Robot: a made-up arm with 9 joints.
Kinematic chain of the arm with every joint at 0, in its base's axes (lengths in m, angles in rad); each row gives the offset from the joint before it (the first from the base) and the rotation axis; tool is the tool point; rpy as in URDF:
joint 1: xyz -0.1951 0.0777 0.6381 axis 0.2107 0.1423 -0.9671
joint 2: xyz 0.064 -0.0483 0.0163 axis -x
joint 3: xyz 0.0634 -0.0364 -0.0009 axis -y
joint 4: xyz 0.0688 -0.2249 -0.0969 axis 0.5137 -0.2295 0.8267
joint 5: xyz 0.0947 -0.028 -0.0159 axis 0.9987 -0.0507 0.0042
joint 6: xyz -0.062 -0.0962 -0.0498 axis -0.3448 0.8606 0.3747
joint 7: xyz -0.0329 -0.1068 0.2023 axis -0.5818 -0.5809 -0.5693
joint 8: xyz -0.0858 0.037 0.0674 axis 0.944 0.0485 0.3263
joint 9: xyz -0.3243 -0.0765 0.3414 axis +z
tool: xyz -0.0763 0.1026 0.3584 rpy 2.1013 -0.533 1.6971
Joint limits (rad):
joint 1: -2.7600..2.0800
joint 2: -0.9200..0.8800
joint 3: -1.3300..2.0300
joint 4: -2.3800..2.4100
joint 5: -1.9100..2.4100
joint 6: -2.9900..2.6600
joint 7: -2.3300..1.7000
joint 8: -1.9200..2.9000
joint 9: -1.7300..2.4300
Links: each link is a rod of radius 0.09 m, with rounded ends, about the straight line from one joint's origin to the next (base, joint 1, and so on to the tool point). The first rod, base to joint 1, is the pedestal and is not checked.
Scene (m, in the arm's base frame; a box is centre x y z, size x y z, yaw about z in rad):
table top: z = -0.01
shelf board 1: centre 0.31 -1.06 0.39 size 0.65 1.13 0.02 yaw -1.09
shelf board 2: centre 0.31 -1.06 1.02 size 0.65 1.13 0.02 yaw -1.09
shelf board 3: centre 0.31 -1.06 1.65 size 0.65 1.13 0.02 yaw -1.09
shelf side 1: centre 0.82 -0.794 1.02 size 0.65 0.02 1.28 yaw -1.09
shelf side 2: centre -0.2 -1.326 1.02 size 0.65 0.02 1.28 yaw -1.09
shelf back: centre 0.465 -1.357 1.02 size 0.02 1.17 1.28 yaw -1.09
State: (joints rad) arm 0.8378 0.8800 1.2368 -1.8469 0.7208 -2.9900 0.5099 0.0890 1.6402
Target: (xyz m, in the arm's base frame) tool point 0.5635 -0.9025 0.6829
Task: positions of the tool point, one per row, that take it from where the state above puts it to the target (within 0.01 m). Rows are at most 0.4 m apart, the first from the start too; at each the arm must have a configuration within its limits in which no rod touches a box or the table.
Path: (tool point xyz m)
1: 0.4271 -0.5804 1.3633
2: 0.3182 -0.3914 1.3516
3: 0.4023 -0.4731 0.9752
4: 0.3262 -0.4477 0.6829
5: 0.4545 -0.6952 0.6193
6: 0.5636 -0.9024 0.6829

